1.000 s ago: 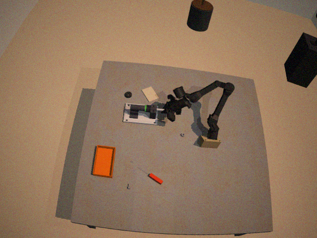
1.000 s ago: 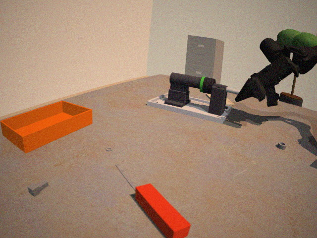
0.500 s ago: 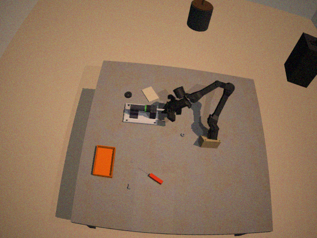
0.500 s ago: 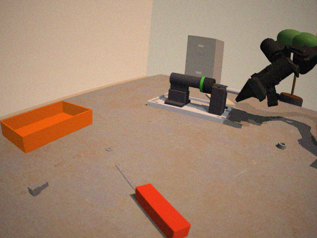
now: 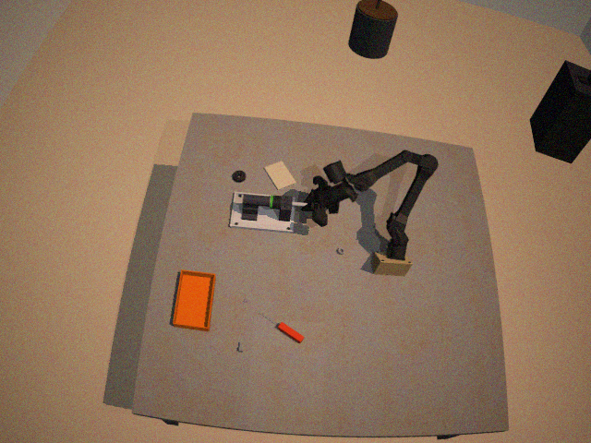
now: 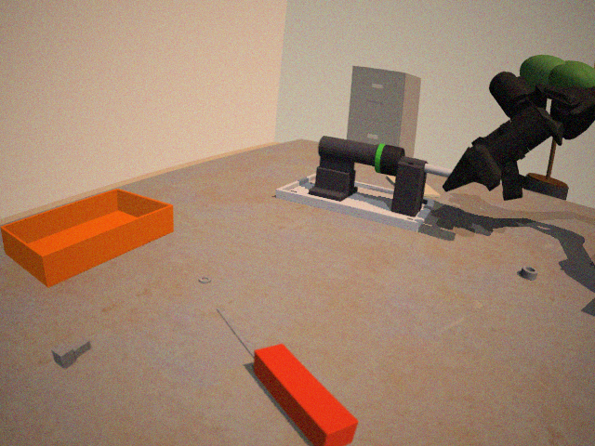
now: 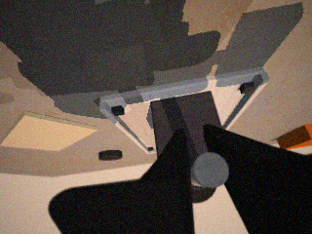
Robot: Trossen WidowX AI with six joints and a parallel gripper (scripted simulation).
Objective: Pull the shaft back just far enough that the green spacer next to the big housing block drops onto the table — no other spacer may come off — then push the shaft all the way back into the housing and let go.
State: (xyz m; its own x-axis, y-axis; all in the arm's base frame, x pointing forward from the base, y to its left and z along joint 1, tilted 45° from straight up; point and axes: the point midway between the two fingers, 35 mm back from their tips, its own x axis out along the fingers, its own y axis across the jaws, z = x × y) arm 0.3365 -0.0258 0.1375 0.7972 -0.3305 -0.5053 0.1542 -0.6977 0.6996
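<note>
My gripper tip is 4 cm short of the grey shaft, 1 cm to the right of it and 2 cm below it. From my gripper tip the other things lie so: beige card (11 cm ahead, 17 cm to the right, 5 cm below); then dark sleeve (9 cm ahead, 1 cm to the left, 2 cm above); then green spacer (11 cm ahead, 2 cm to the left, 2 cm above).
</note>
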